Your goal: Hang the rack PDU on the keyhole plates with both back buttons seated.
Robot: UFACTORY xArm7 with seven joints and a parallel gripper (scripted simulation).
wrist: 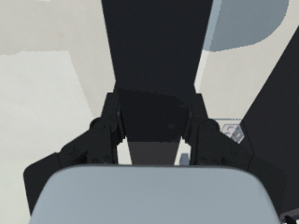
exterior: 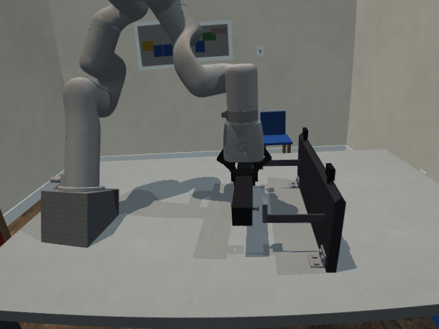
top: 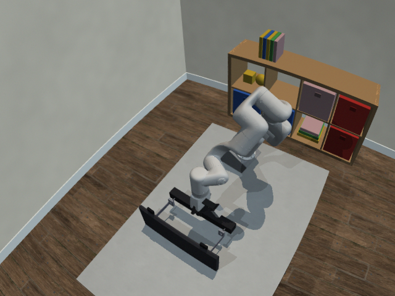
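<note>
Now: hand 20 mm short of the rack PDU and 10 mm above it. From my hand the other things lie so: black upright panel 180 mm ahead, 50 mm to the right, 40 mm below.
</note>
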